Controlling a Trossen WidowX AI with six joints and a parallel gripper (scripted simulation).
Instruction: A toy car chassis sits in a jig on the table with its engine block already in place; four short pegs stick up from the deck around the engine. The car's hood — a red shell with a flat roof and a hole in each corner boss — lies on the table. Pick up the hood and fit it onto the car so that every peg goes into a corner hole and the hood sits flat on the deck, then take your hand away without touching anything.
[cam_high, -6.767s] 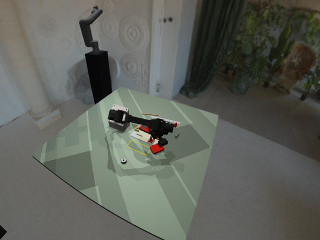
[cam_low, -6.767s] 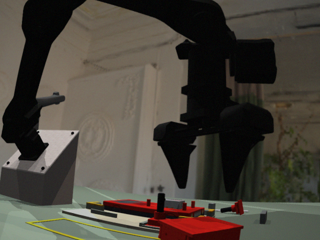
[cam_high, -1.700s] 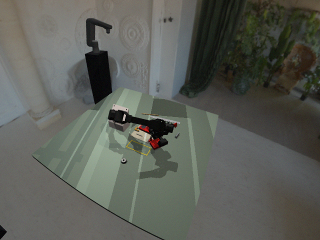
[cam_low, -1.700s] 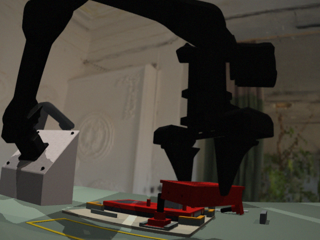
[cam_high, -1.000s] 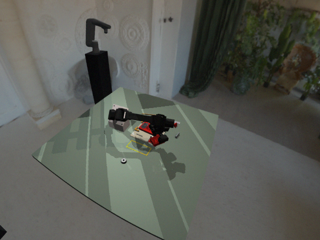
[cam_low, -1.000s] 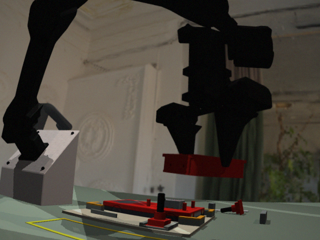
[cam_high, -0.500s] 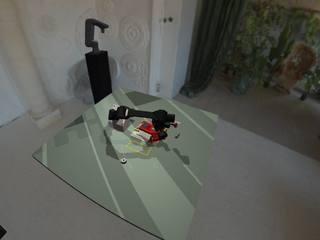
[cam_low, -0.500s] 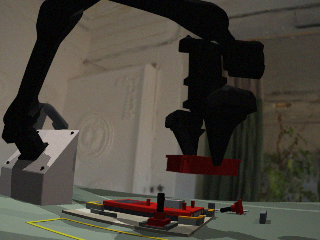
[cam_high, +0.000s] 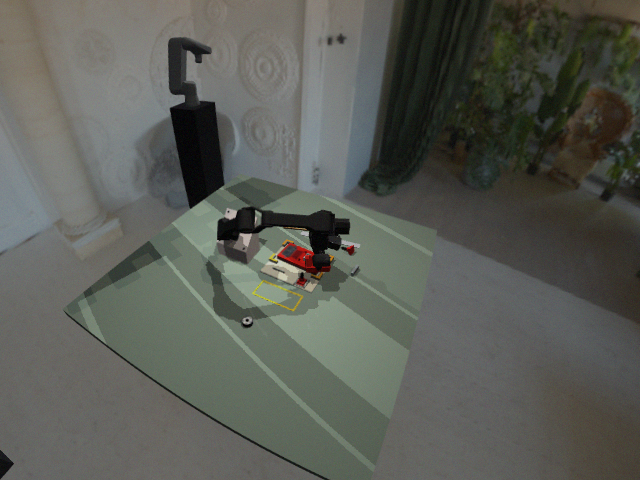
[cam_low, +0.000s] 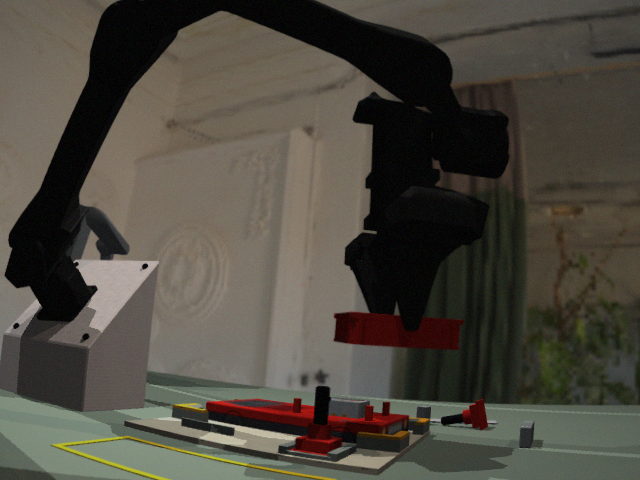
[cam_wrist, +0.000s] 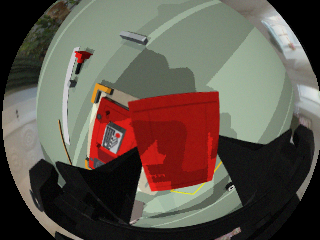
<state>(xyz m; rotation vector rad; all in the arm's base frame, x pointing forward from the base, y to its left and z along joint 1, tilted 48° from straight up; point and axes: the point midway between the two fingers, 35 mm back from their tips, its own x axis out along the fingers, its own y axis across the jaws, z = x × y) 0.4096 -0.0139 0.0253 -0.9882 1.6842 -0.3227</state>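
The grey engine block is 6 cm behind my gripper tip, 10 cm to the left of it and 9 cm below it. Also, from my gripper tip: white strip 4 cm behind, 29 cm to the left, 11 cm below; then red hood right at my gripper tip; then jig plate 10 cm behind, 8 cm to the left, 10 cm below.
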